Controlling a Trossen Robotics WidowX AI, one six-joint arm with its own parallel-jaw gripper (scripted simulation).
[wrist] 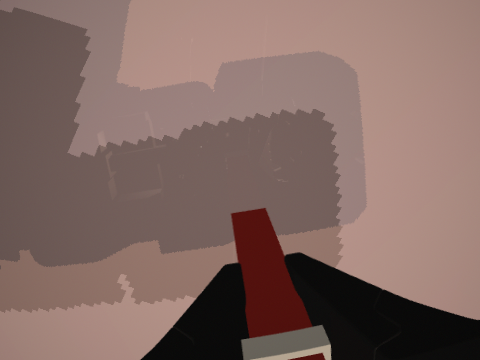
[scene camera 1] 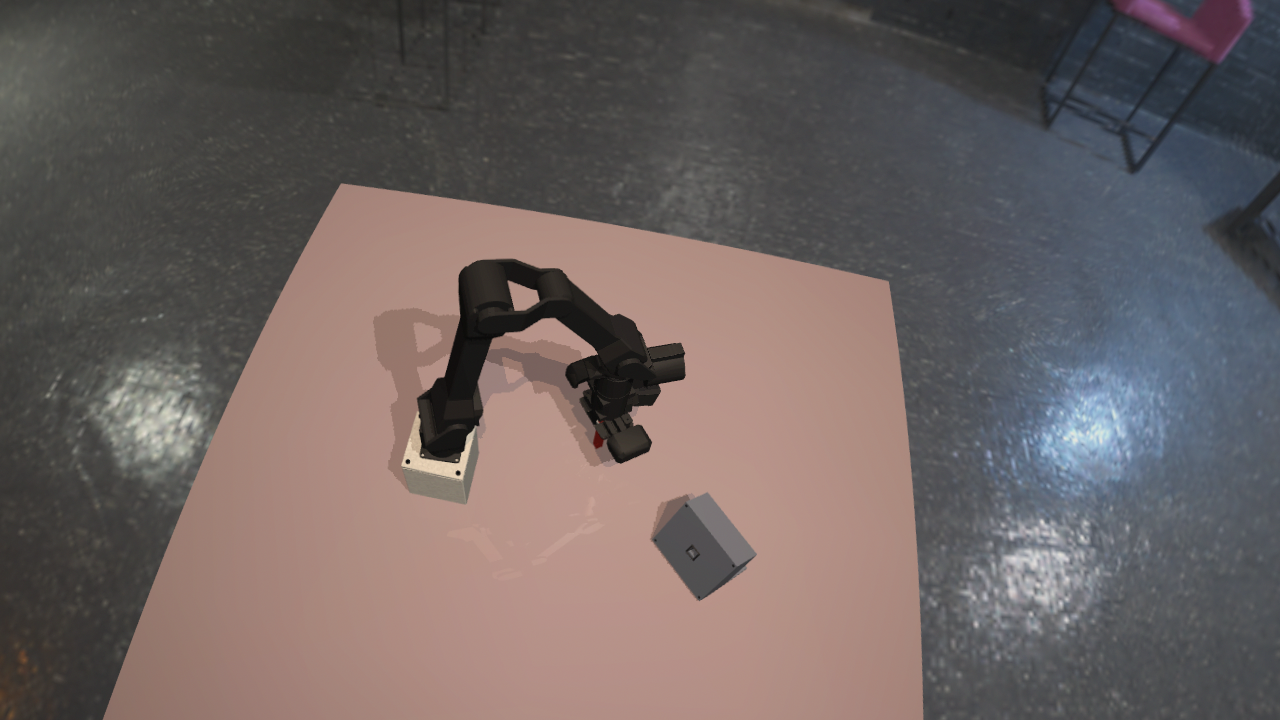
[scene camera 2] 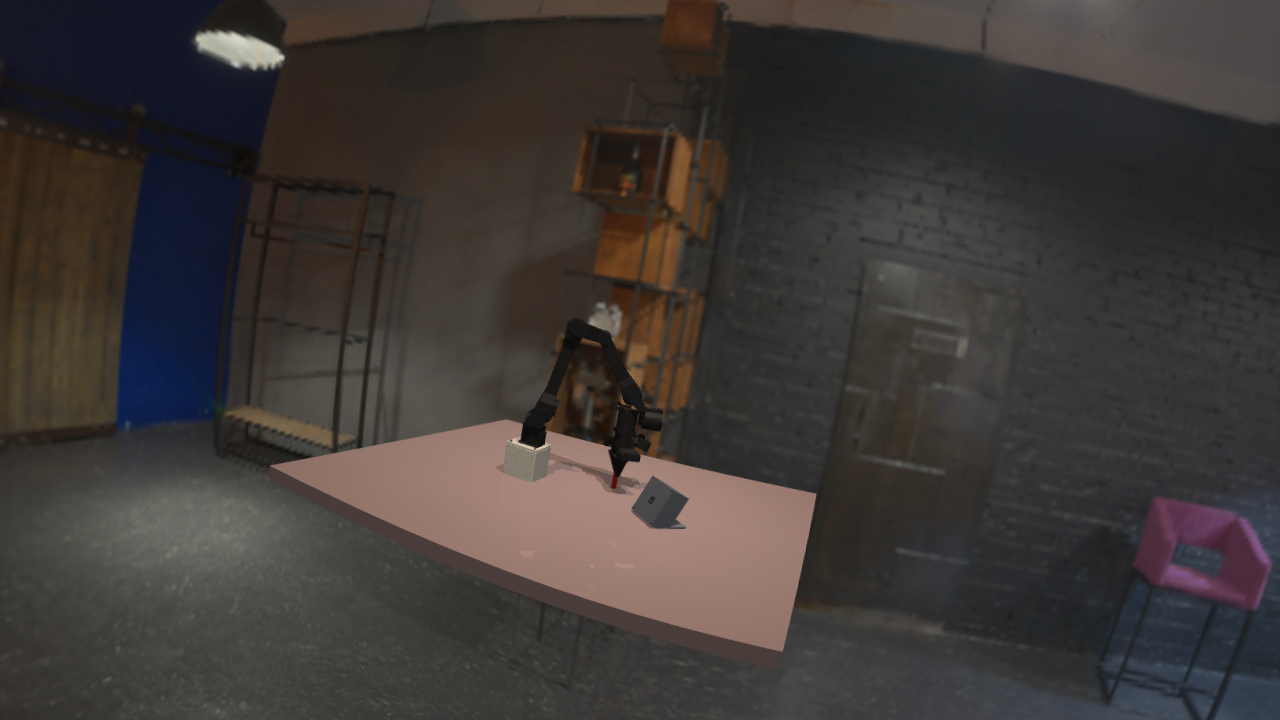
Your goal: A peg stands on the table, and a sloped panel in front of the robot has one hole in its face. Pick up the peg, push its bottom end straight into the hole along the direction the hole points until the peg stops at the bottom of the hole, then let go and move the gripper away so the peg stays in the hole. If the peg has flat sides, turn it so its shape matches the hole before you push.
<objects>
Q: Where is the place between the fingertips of my gripper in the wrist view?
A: At 264,274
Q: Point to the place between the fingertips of my gripper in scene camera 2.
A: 616,475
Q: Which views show my gripper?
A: The wrist view, scene camera 1 and scene camera 2: all of them.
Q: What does my gripper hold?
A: A peg.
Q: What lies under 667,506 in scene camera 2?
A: A grey sloped panel.
</objects>
